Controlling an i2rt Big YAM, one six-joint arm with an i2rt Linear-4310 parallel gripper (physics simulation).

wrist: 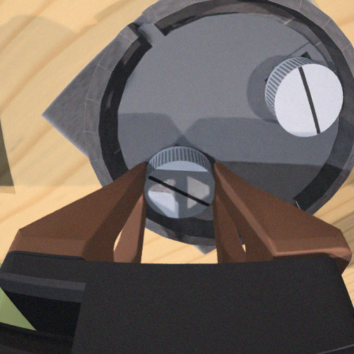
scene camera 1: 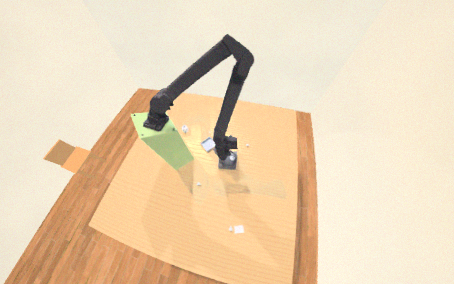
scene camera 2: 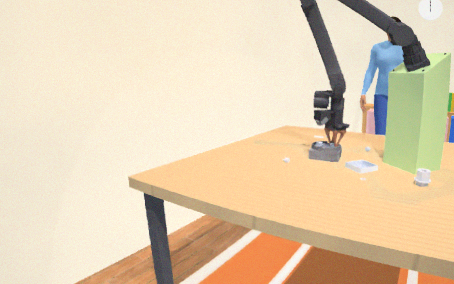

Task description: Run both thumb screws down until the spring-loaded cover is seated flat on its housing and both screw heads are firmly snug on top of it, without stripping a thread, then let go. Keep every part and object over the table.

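Frame: origin at the arm's base, x ahead, y left, z up, level; millimetres.
Seen in the pictures: gripper, between the fingertips: (scene camera 1: 223, 157) (scene camera 2: 333, 146); arm's base, origin of its link: (scene camera 1: 156, 122) (scene camera 2: 416, 64).
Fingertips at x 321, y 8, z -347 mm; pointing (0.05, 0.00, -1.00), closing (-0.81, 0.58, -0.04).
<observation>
Offsets run from my fingertips to a thing's top centre. "pt": to the spot under its first point.
The grey housing @(dy +2, dx +31, dz +5 mm) (scene camera 1: 228, 164) (scene camera 2: 325, 154) (wrist: 72, 117) stands on the table. Its round grey cover (wrist: 200, 85) sits inside the housing's raised ring; whether it is flat cannot be told. My gripper (scene camera 2: 334, 143) (wrist: 179, 174) points down and is shut on the near thumb screw (wrist: 179, 192), one fingertip on each side of its knurled head. The slot of that head slants down to the right in the wrist view. The other thumb screw (wrist: 308, 100) stands free at the upper right of the cover, its knurled side showing and a shadow beside it. The gap under either head is hidden.
A shallow pale tray @(dy +109, dx -136, dz -31 mm) (scene camera 1: 208, 144) (scene camera 2: 361, 166) lies beside the housing. A white knobbed part @(dy +207, dx -357, dz -1 mm) (scene camera 1: 185, 129) (scene camera 2: 422, 177) stands near the green pedestal (scene camera 1: 170, 149) (scene camera 2: 404, 120). A small white piece @(dy +148, dx +159, dz -31 mm) (scene camera 1: 247, 145) (scene camera 2: 286, 160), another small piece @(dy -198, dx -134, dz -31 mm) (scene camera 1: 198, 184) and a white square @(pt dy -416, dx +172, dz -48 mm) (scene camera 1: 239, 229) lie on the table.
</observation>
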